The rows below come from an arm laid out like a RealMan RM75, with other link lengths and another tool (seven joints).
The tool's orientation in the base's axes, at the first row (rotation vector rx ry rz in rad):
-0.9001 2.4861 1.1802
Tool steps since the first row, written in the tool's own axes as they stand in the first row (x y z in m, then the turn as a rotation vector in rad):
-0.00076 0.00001 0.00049 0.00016 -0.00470 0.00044
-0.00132 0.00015 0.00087 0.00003 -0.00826 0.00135
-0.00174 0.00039 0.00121 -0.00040 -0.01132 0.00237
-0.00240 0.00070 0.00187 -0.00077 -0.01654 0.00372
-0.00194 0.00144 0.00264 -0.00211 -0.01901 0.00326
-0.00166 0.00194 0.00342 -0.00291 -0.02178 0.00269
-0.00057 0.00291 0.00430 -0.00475 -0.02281 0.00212
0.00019 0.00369 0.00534 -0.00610 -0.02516 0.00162
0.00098 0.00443 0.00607 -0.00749 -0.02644 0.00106
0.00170 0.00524 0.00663 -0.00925 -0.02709 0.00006
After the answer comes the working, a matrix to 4 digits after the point.
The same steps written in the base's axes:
0.00057 0.00070 0.00004 0.00280 -0.00200 -0.00324
0.00090 0.00130 0.00014 0.00509 -0.00296 -0.00595
0.00106 0.00186 0.00026 0.00729 -0.00348 -0.00829
0.00136 0.00279 0.00033 0.01079 -0.00480 -0.01219
0.00051 0.00354 0.00008 0.01340 -0.00578 -0.01279
-0.00006 0.00426 -0.00025 0.01577 -0.00721 -0.01376
-0.00155 0.00494 -0.00072 0.01788 -0.00735 -0.01318
-0.00267 0.00578 -0.00125 0.02042 -0.00830 -0.01368
-0.00378 0.00636 -0.00163 0.02232 -0.00875 -0.01347
-0.00487 0.00688 -0.00182 0.02414 -0.00908 -0.01242

The tool's axes in the first row as the columns of a matrix, in the base's axes (rounded; the answer above uses it unrounded):
-0.7795 -0.6251 -0.0404
-0.4265 0.4824 0.7651
-0.4588 0.6137 -0.6426

